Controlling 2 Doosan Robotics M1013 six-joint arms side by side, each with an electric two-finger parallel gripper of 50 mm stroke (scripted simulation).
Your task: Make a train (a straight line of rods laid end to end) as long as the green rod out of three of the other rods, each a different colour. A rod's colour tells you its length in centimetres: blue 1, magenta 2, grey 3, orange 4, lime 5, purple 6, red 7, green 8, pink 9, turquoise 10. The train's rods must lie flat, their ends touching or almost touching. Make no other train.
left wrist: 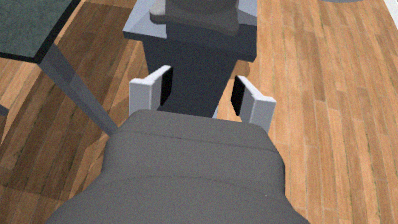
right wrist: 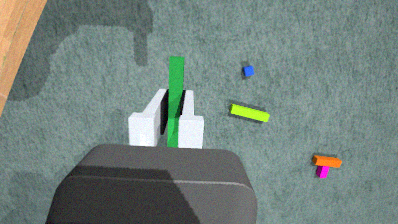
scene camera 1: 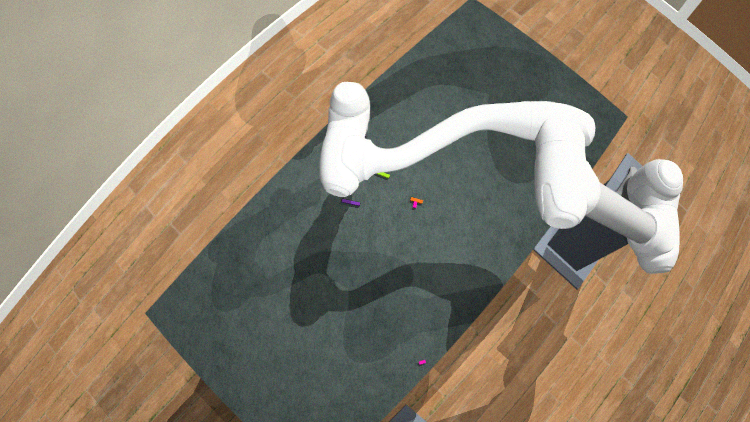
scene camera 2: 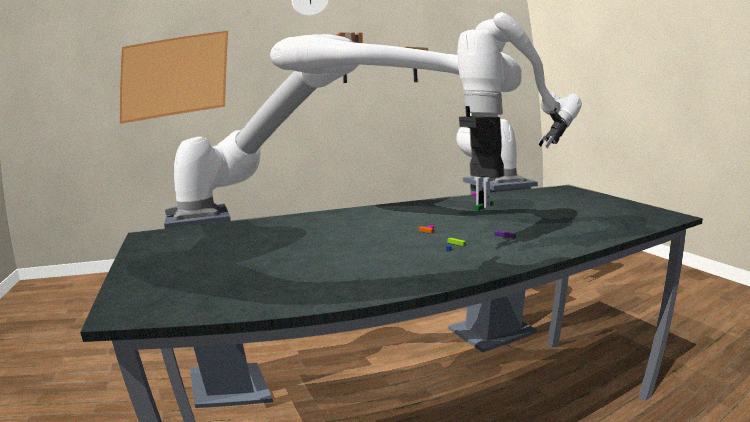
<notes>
In view: my left gripper (left wrist: 202, 84), my right gripper (scene camera 2: 483, 206) and a green rod (right wrist: 176, 64).
My right gripper shows as well in the right wrist view (right wrist: 175, 103). The left wrist view misses the green rod: it is out of frame.
</notes>
